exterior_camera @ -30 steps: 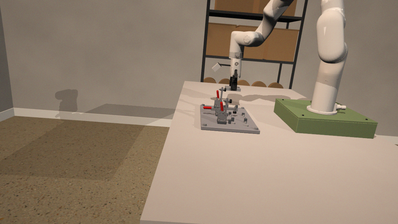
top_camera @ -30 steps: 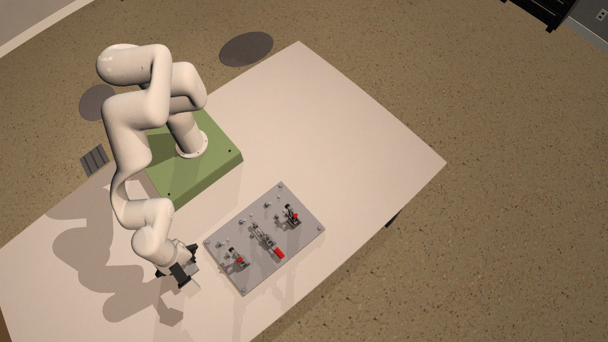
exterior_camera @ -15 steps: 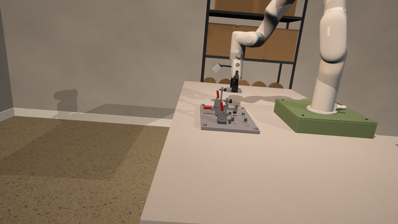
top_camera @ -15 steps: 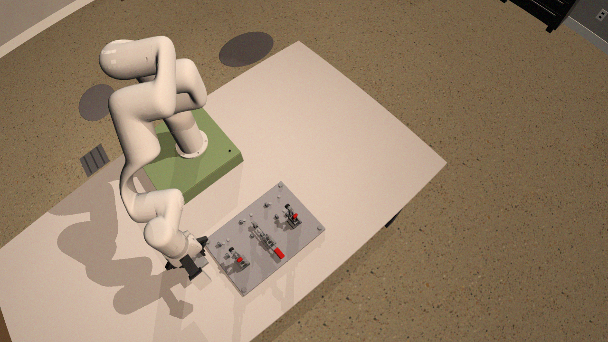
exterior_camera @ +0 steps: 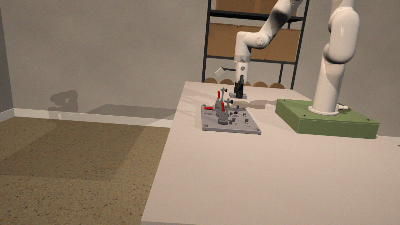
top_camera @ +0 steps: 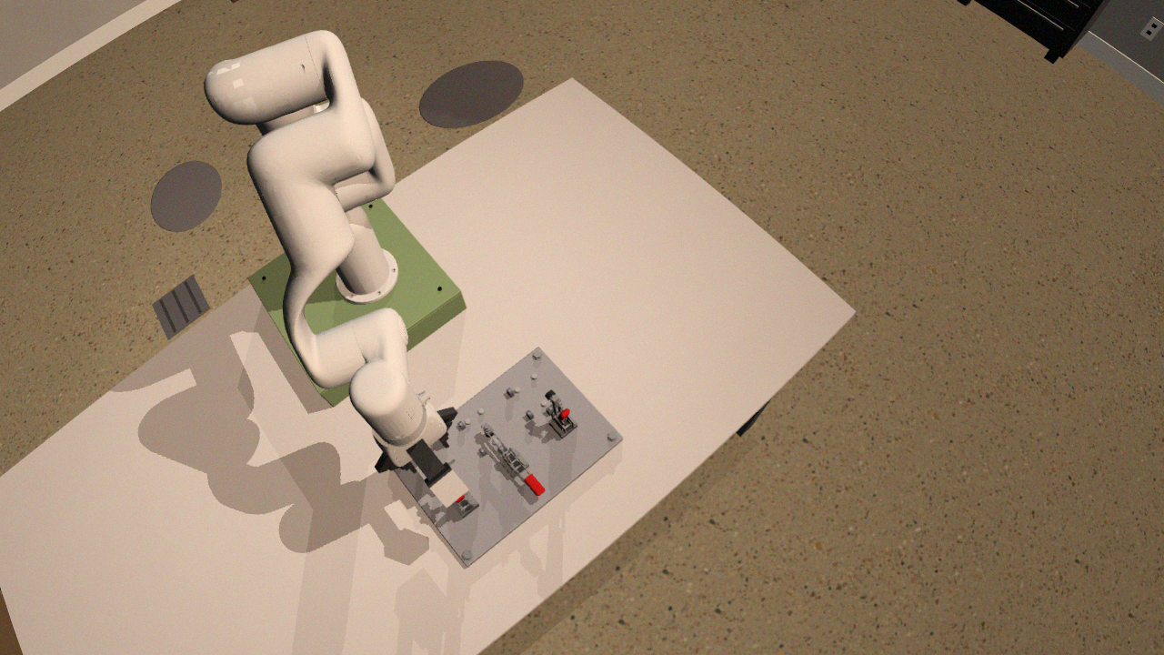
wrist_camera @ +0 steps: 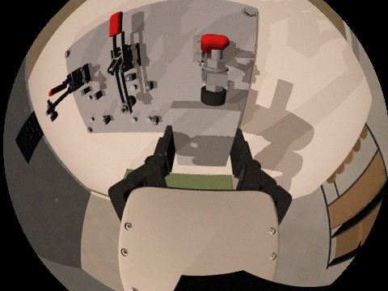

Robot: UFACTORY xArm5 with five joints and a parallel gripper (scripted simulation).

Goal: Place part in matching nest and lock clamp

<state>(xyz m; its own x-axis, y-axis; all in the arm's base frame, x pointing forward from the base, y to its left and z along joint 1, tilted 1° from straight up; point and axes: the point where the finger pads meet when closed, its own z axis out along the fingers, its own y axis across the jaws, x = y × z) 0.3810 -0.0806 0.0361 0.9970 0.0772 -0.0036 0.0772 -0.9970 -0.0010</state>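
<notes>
My hand is 11 cm to the right of the grey fixture plate, 10 cm above it and 5 cm short of it. Also, from my hand: grey block: 1 cm below.
</notes>
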